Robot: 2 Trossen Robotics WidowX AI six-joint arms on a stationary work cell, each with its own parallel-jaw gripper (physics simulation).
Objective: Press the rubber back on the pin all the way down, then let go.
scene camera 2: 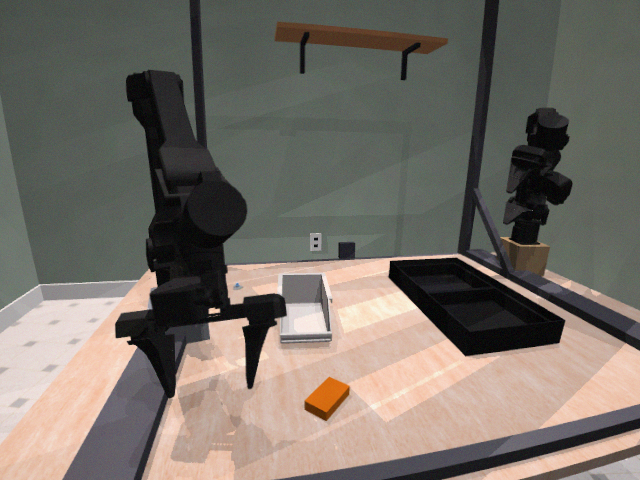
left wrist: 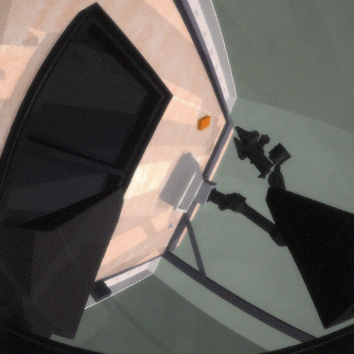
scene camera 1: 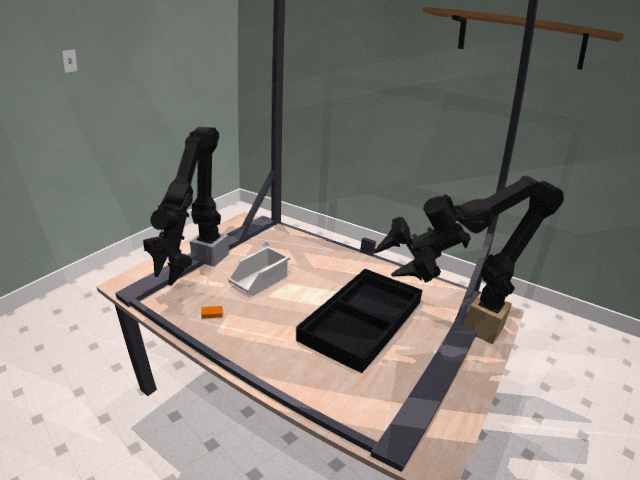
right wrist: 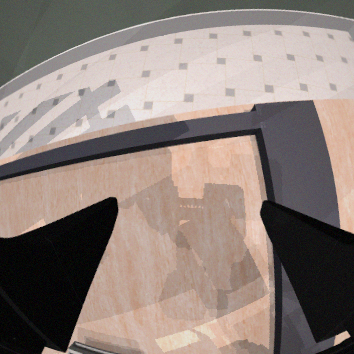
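Where they show: left gripper, fingertip midpoint: (scene camera 2: 506,208) (left wrist: 196,193) (scene camera 1: 383,263); right gripper, fingertip midpoint: (scene camera 2: 210,393) (left wrist: 234,131) (scene camera 1: 163,281) (right wrist: 191,206); left arm's base, link origin: (scene camera 2: 524,241) (scene camera 1: 491,304); right arm's base, link origin: (left wrist: 210,194) (scene camera 1: 208,238).
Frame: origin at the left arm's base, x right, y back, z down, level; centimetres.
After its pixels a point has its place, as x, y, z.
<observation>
A very small blue and pale piece (scene camera 1: 266,243) @[-10.1, -83.7, 8.7] (scene camera 2: 237,285) @[-10.4, -84.0, 8.6] (left wrist: 170,225) @[-10.1, -83.7, 8.8], apparently the pin, lies on the table behind the grey bin. It is too small to tell its rubber back or how far that is pressed down. My left gripper (scene camera 1: 386,262) @[-24.7, -24.5, -14.4] (scene camera 2: 507,206) @[-24.7, -24.5, -14.4] (left wrist: 196,193) @[-24.7, -24.5, -14.4] is open and empty, raised near the black tray's far end, well away from the pin. My right gripper (scene camera 1: 163,279) @[-57.9, -78.1, 1.0] (scene camera 2: 210,391) @[-57.9, -78.1, 1.0] (left wrist: 234,131) @[-57.9, -78.1, 1.0] (right wrist: 191,206) @[-57.9, -78.1, 1.0] is open and empty above the table's left side, in front of its arm base and apart from the pin. The pin does not show in the right wrist view.
A grey open bin (scene camera 1: 273,273) @[-26.4, -62.7, 5.1] (scene camera 2: 305,338) @[-37.5, -67.0, 7.1] stands between the pin and an orange block (scene camera 1: 211,312) @[-51.2, -63.2, 7.9] (scene camera 2: 327,397) @[-51.3, -64.2, 7.8] (left wrist: 203,123) @[-49.5, -63.1, 7.8]. A black two-part tray (scene camera 1: 330,352) @[-39.9, -27.5, 7.4] (scene camera 2: 511,338) @[-40.1, -29.5, 6.8] lies right of them. Dark frame rails (scene camera 1: 248,384) @[-61.1, -35.2, 9.0] (right wrist: 210,130) @[-65.1, -79.9, 7.4] edge the table, with upright posts (scene camera 1: 277,113) @[5.1, -94.0, -37.3] at the back.
</observation>
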